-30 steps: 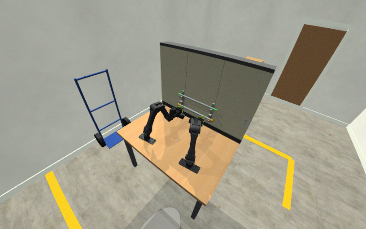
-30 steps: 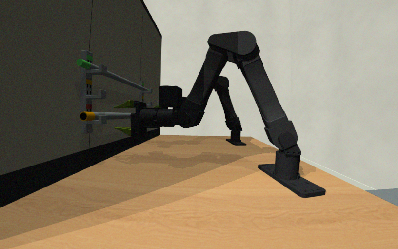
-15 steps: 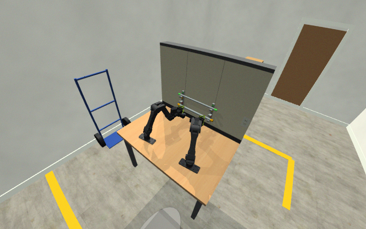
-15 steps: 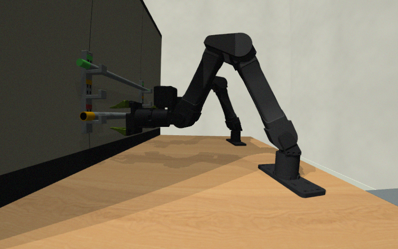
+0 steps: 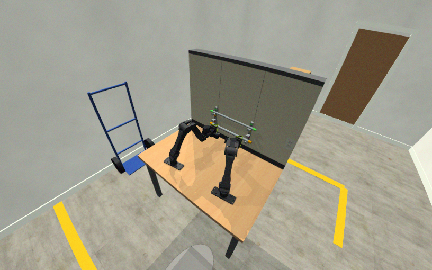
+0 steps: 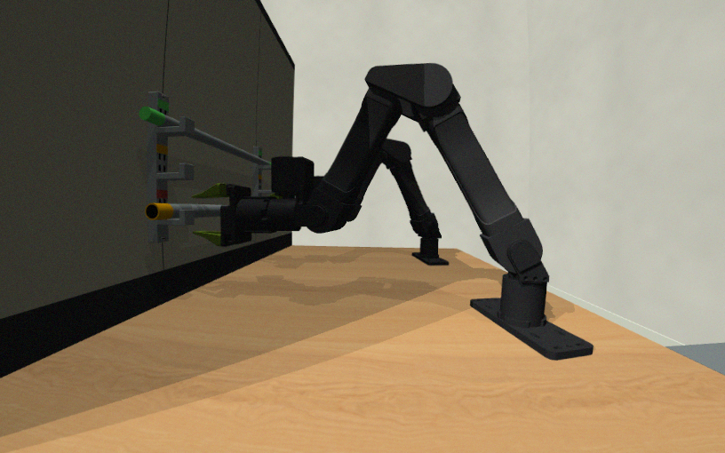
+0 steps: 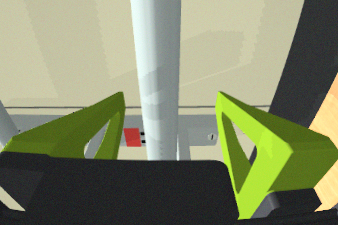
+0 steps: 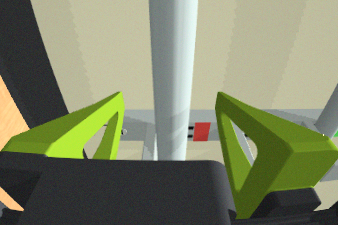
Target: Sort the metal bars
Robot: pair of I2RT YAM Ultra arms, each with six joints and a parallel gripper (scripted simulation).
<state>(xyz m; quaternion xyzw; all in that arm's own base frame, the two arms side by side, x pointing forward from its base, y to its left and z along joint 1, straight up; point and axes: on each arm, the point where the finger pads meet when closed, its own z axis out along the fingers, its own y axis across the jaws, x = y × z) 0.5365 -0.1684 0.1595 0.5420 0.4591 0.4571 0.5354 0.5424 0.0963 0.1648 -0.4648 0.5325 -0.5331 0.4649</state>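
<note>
Right now the orange-ended bar is 15 cm to the right of my left hand and 1 cm above it. Round my left hand: wall panel (27 cm above, 17 cm to the right, 10 cm ahead); then green-ended bar (15 cm to the right, 15 cm above, 1 cm ahead).
</note>
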